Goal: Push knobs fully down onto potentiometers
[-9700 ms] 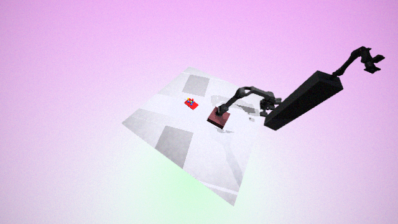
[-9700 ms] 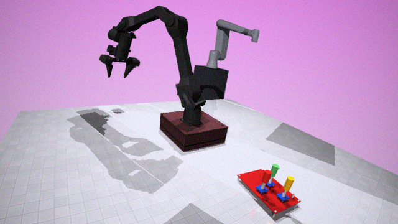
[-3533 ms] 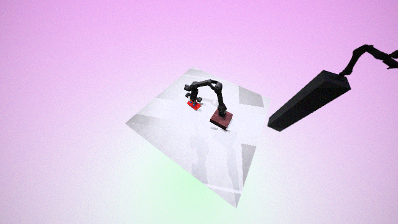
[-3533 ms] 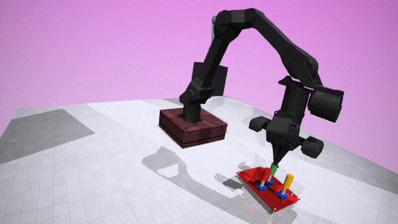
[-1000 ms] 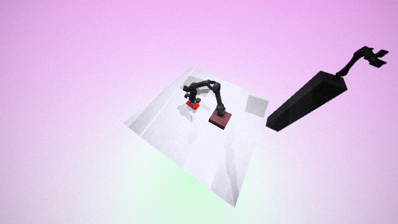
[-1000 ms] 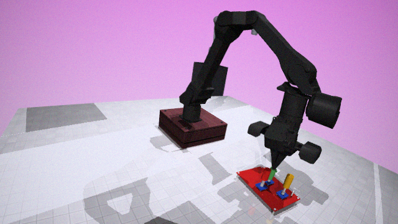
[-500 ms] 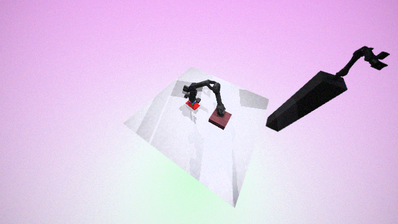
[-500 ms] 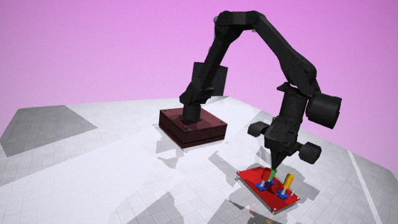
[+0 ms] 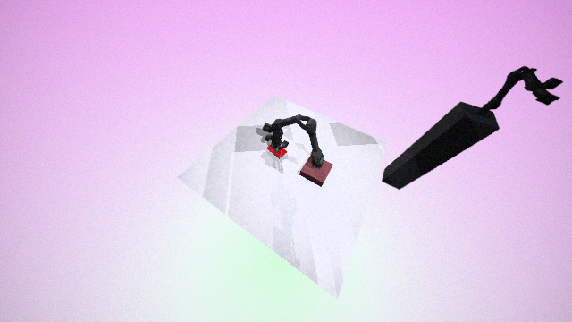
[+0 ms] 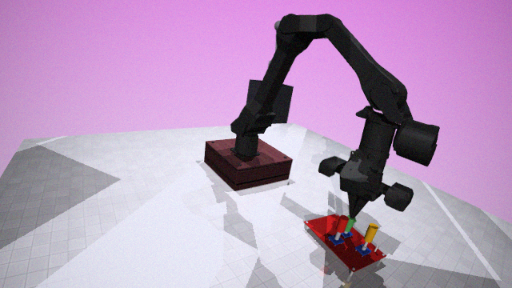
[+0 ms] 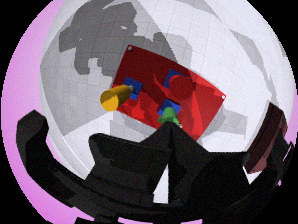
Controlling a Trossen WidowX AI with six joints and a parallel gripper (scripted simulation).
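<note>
My gripper tip is now 1 cm above the green knob. Round my gripper tip: yellow knob: 6 cm ahead, 2 cm to the right.
</note>
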